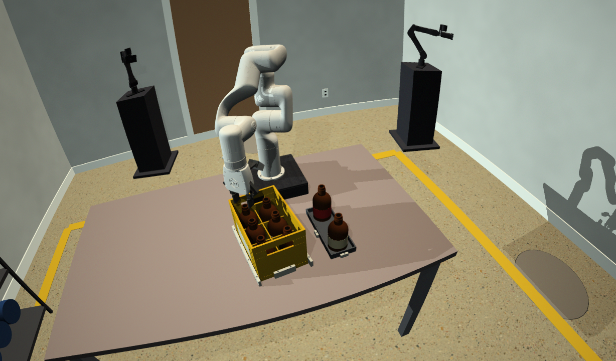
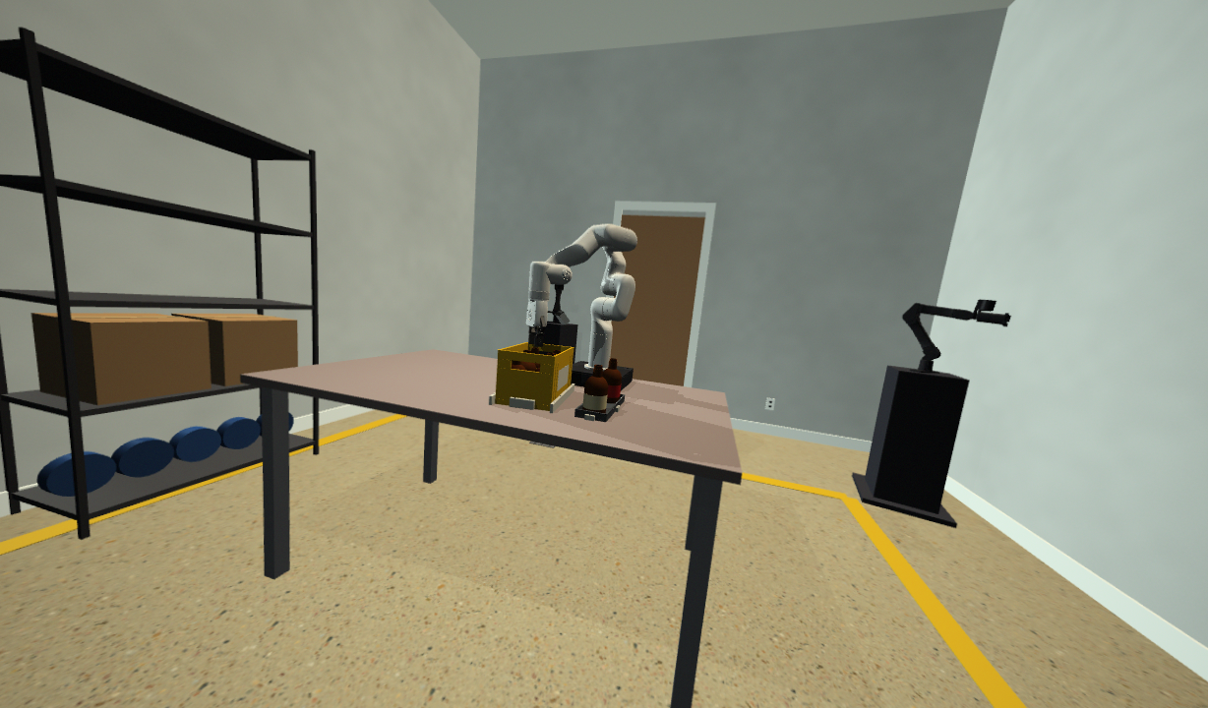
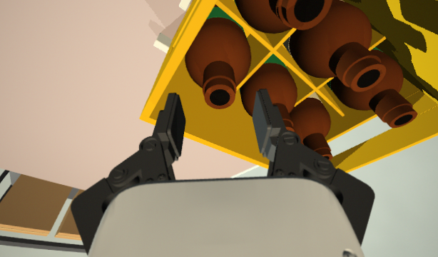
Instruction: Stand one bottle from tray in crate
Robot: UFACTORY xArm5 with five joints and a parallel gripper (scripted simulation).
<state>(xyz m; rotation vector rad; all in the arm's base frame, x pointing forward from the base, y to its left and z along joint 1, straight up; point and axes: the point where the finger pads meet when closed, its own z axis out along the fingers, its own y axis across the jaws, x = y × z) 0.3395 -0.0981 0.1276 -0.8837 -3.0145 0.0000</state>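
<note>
The crate lies 110 mm below my hand, 70 mm to the left of it and 70 mm ahead of it.
</note>
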